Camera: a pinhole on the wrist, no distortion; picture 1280 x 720 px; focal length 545.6 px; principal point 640.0 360.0 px. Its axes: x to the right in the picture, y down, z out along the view. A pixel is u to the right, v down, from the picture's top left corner.
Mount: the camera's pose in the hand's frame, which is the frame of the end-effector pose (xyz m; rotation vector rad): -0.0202 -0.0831 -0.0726 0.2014 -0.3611 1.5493
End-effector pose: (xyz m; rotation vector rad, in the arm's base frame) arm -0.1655 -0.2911 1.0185 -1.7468 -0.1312 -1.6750
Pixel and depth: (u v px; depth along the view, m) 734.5 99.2 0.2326
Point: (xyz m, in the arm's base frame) -0.0808 -0.1290 1.1459
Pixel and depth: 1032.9 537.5 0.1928
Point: -0.0669 -0.1558 0.9444
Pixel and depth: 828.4 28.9 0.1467
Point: -0.1277 -0.1962 1.1105
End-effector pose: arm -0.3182 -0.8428 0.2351 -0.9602 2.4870 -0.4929
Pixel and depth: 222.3 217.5 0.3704
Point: 0.0063 -1.2394 0.2932
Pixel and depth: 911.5 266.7 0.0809
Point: -0.2586 -0.8870 0.2581
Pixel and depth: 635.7 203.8 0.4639
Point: -0.0374 -1.1274 0.0213
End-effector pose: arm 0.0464 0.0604 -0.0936 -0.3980 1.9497 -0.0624
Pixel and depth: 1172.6 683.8 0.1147
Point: 0.1464 0.0844 -0.0273
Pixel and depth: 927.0 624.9 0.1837
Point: 0.2169 0.0648 -0.0173
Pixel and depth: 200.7 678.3 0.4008
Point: 0.4247 -0.3203 0.2117
